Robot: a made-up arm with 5 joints.
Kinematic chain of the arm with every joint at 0, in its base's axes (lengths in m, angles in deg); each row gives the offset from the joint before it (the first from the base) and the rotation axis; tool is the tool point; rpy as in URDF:
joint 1: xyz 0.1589 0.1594 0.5 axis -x
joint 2: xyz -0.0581 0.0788 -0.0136 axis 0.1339 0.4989 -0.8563
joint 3: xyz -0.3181 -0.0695 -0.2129 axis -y
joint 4: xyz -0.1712 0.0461 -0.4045 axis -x
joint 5: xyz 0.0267 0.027 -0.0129 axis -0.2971 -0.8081 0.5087
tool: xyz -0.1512 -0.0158 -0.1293 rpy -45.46 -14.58 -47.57
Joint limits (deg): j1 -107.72..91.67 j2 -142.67..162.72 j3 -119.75..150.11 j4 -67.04..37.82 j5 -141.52..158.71
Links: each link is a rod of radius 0.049 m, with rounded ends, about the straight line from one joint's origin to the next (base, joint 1, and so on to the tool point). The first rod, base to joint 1, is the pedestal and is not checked.
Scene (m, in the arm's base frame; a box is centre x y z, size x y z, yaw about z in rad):
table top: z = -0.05
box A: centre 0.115 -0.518 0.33 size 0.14 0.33 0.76 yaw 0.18
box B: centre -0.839 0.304 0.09 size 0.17 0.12 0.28 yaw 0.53
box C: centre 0.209 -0.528 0 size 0.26 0.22 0.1 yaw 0.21
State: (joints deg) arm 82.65 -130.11 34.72 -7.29 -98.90
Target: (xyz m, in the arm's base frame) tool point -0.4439 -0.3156 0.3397
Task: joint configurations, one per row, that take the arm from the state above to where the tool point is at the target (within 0.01 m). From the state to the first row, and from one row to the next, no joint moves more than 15 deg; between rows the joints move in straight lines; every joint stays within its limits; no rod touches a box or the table.
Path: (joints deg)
1: 83.33 -120.58 20.00 -7.11 -98.34
2: 84.02 -111.05 5.29 -6.94 -97.78
3: 84.70 -101.53 -9.43 -6.76 -97.22
4: 85.39 -92.00 -24.15 -6.58 -96.66
5: 86.07 -82.47 -38.86 -6.40 -96.10
6: 86.76 -72.94 -53.58 -6.23 -95.54
7: 87.44 -63.41 -68.30 -6.05 -94.98
8: 79.28 -51.05 -61.36 -5.43 -94.98
9: 71.12 -38.69 -54.43 -4.82 -94.99
10: 62.96 -26.32 -47.49 -4.21 -94.99
11: 54.80 -13.96 -40.56 -3.59 -95.00
12: 46.64 -1.59 -33.62 -2.98 -95.00
13: 54.93 -13.24 -29.08 -7.62 -95.11
14: 63.22 -24.88 -24.53 -12.26 -95.22

